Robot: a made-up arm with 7 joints.
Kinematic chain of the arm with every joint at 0, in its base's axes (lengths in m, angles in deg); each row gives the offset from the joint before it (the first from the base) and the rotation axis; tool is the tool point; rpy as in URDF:
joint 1: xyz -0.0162 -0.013 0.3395 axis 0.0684 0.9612 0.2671
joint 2: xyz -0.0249 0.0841 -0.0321 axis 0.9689 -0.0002 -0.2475
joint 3: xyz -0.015 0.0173 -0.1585 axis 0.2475 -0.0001 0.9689
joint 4: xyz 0.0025 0.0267 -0.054 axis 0.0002 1 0
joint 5: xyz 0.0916 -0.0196 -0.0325 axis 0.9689 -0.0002 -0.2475
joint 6: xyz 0.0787 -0.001 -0.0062 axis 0.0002 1 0
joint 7: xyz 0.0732 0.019 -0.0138 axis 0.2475 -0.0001 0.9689
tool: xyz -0.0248 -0.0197 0.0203 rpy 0 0 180
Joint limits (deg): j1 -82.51..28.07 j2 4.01..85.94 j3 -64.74..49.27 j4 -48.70..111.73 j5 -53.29..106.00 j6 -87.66..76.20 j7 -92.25..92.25
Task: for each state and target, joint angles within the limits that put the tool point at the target. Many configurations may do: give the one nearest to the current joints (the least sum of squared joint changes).
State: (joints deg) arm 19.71 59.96 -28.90 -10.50 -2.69 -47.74 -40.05
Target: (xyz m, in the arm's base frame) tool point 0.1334 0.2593 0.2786
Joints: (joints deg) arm 16.38 71.92 15.81 -7.14 -14.31 -55.19 -46.21
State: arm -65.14 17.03 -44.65 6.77 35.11 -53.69 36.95
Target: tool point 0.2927 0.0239 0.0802
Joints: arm -48.65 32.16 -48.24 33.48 42.89 -45.26 38.93
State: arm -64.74 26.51 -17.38 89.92 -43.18 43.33 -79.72
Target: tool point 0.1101 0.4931 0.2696
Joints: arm -46.81 74.60 -19.30 97.26 -41.77 36.70 -90.08
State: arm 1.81 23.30 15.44 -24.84 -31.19 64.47 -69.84
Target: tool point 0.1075 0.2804 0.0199
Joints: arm 1.18 20.29 18.03 9.55 -34.46 63.33 -79.03
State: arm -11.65 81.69 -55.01 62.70 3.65 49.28 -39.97
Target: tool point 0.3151 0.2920 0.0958
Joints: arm -47.56 44.70 -54.88 71.59 0.87 38.73 -58.39
